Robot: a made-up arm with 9 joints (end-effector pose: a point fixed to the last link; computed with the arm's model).
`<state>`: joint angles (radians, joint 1 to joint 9).
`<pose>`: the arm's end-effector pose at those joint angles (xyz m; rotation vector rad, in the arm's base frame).
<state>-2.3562 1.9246 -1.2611 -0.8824 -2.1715 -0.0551 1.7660 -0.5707 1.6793</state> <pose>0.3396 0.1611 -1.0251 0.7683 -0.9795 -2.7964</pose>
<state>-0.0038 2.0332 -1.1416 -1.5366 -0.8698 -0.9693 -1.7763 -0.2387 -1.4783</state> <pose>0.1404 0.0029 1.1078 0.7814 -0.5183 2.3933</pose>
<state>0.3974 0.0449 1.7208 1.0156 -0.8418 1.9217 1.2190 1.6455 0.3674</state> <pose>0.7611 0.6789 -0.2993 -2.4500 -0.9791 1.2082</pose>
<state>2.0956 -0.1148 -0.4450 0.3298 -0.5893 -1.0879 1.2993 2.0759 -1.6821</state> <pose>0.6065 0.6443 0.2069 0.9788 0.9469 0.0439</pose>
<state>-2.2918 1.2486 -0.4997 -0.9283 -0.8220 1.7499 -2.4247 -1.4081 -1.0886</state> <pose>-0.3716 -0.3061 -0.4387 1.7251 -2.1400 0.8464</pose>
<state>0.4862 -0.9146 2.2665 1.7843 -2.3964 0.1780 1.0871 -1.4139 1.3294</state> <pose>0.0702 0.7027 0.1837 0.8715 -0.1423 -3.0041</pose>
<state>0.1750 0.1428 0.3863 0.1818 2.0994 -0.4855 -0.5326 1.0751 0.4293</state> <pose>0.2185 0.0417 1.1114 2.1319 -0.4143 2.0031</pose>
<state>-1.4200 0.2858 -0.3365 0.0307 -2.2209 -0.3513 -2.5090 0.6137 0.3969</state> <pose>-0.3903 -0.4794 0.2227 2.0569 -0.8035 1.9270</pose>
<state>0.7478 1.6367 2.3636 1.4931 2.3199 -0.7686 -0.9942 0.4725 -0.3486</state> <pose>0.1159 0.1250 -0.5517 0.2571 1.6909 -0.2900</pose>
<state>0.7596 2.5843 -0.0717 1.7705 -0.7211 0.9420 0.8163 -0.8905 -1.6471</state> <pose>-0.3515 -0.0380 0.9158 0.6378 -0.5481 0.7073</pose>
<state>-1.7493 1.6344 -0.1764 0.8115 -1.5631 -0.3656 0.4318 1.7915 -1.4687</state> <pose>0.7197 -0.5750 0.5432 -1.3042 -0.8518 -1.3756</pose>
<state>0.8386 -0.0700 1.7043 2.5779 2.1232 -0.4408 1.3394 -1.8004 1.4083</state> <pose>0.2967 -0.0495 -0.0860 1.3275 -2.4601 -1.1211</pose>
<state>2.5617 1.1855 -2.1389 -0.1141 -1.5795 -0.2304 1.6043 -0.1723 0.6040</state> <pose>-0.4407 -0.8323 -0.4063 0.0282 -1.5517 -2.6874</pose>
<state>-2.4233 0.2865 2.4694 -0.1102 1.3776 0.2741 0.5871 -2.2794 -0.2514</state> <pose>0.1802 -0.1416 0.1566 0.9425 -2.1794 -1.0630</pose>
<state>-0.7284 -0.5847 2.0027 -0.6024 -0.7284 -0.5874 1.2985 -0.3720 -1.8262</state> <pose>-0.2496 0.4825 0.7788 0.5864 -1.3578 -0.6622</pose>
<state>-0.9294 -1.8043 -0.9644 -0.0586 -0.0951 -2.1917 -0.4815 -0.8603 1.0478</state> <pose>0.7349 0.7663 -0.1604 2.3704 0.6325 -0.5459</pose>
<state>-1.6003 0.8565 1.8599 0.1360 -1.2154 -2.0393 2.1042 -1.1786 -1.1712</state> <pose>-0.3085 -0.2261 0.3348 -1.1854 -1.4792 -2.3915</pose>
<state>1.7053 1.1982 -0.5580 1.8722 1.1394 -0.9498 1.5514 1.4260 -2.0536</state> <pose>-0.4532 -0.0227 1.2452 1.1522 0.4801 2.5114</pose>
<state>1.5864 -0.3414 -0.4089 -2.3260 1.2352 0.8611 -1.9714 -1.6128 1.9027</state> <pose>0.1338 0.0613 0.3565 2.1751 -1.2418 1.0618</pose>
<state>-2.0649 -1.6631 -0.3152 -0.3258 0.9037 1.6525 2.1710 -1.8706 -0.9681</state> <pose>0.1152 0.5109 -0.2010 1.4972 0.0161 0.8059</pose>
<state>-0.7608 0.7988 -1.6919 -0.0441 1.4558 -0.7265 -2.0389 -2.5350 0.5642</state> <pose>0.0298 -0.1129 0.7299 -1.2674 -0.1801 -2.1630</pose>
